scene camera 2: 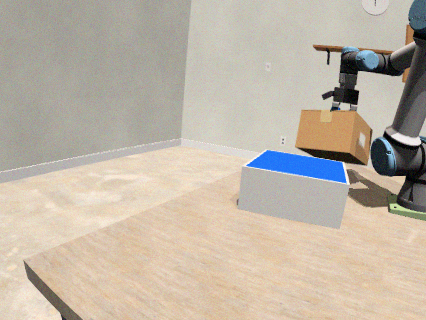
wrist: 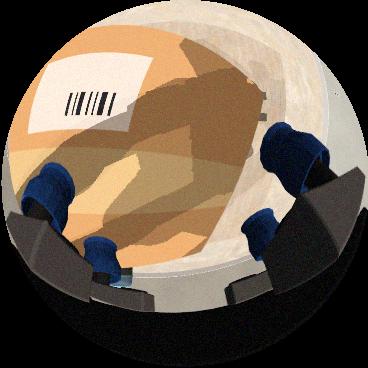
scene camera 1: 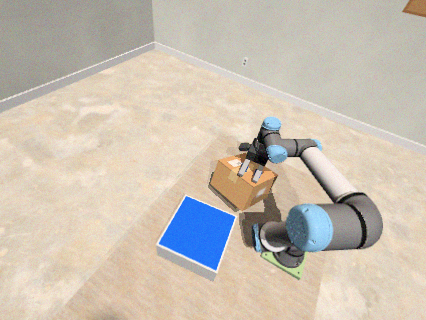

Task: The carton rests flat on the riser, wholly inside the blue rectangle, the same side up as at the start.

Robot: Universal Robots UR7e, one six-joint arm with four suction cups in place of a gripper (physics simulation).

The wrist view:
suction head
brown carton: held by the suction head
